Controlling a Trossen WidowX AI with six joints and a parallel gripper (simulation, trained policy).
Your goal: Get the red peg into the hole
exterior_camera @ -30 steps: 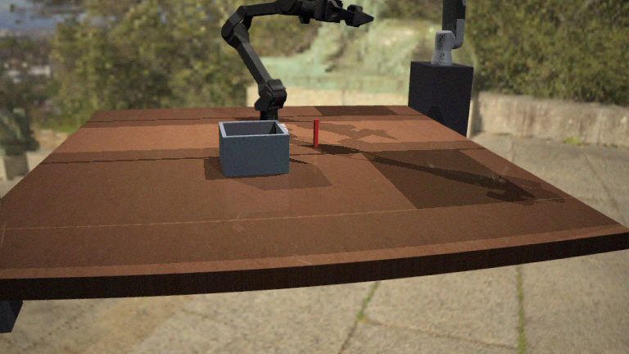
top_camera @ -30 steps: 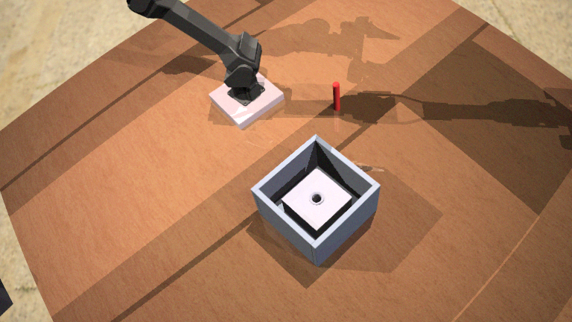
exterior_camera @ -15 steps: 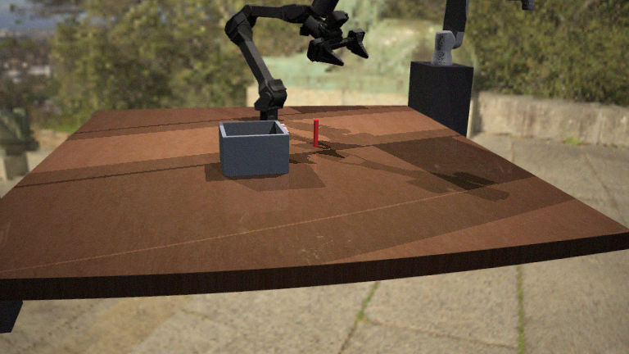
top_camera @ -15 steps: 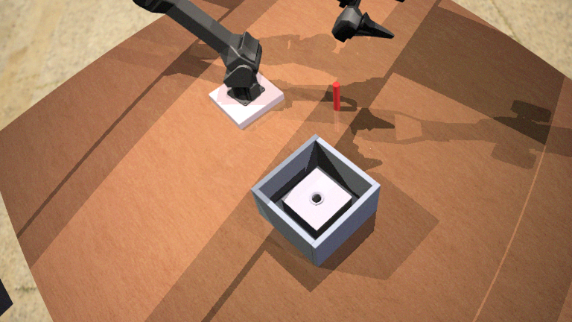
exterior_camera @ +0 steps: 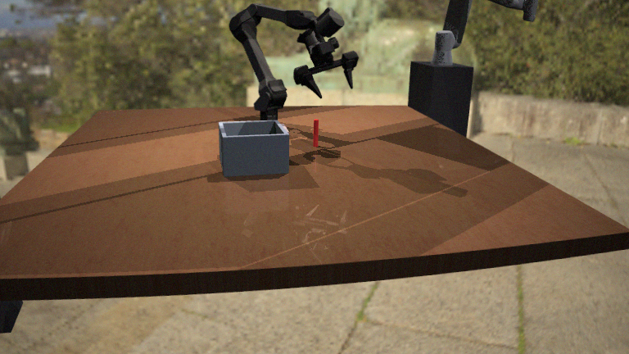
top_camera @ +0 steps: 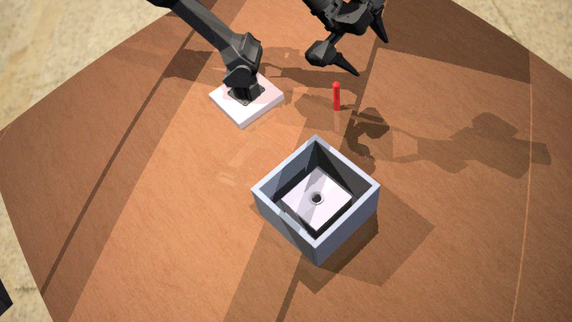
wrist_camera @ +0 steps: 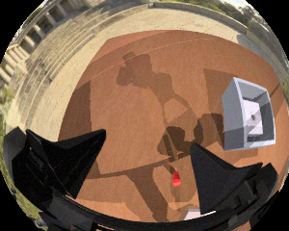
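The red peg lies 60 mm behind my gripper tip, 40 mm to the right of it and 130 mm below it. Also, from my gripper tip: grey box (70 mm ahead, 250 mm to the right, 140 mm below).
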